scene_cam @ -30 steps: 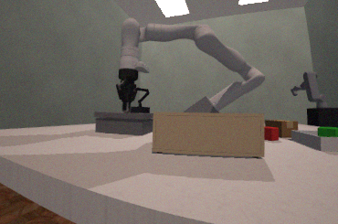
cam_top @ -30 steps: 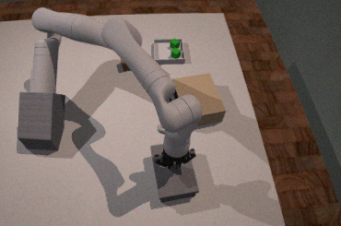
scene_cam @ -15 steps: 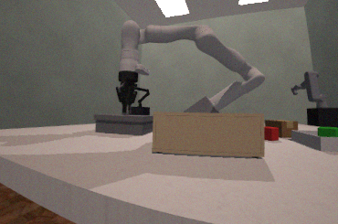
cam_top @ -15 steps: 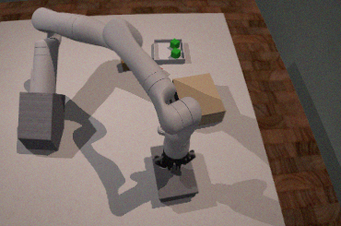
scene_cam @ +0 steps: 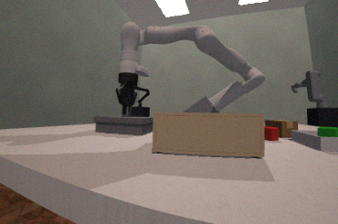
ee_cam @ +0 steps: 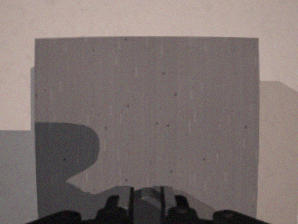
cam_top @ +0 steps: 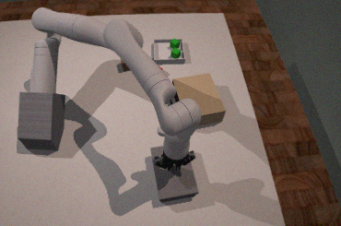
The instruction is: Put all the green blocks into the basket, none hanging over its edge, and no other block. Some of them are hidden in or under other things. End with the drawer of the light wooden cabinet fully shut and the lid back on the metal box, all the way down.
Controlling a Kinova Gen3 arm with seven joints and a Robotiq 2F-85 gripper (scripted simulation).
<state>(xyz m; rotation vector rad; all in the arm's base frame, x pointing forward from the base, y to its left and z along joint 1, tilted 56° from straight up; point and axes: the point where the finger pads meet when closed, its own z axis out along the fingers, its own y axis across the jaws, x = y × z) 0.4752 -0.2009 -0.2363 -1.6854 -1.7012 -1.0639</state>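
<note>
Right now my hand is 5 cm above the metal box. Round my hand: cardboard box (56 cm to the left, 13 cm behind, 4 cm below); then light wooden cabinet (30 cm to the left, 12 cm ahead, 4 cm below); then red block (49 cm to the left, 6 cm below, 2 cm behind).
</note>
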